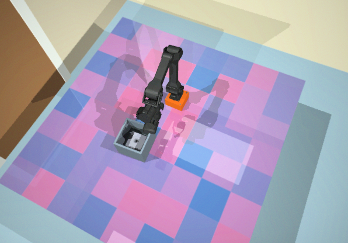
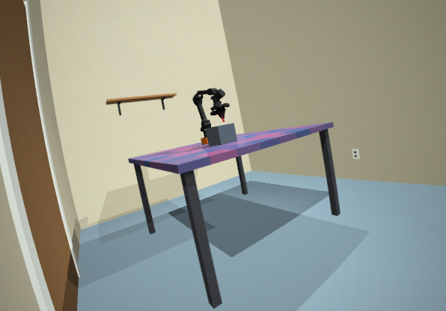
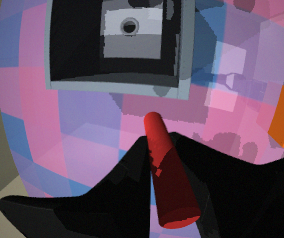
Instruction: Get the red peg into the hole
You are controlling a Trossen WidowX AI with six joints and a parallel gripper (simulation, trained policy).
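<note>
My gripper tip is 140 mm above the pale plate, 90 mm to the left of it and 60 mm short of it. The rest, counted from my gripper tip: red peg (20 mm above).
</note>
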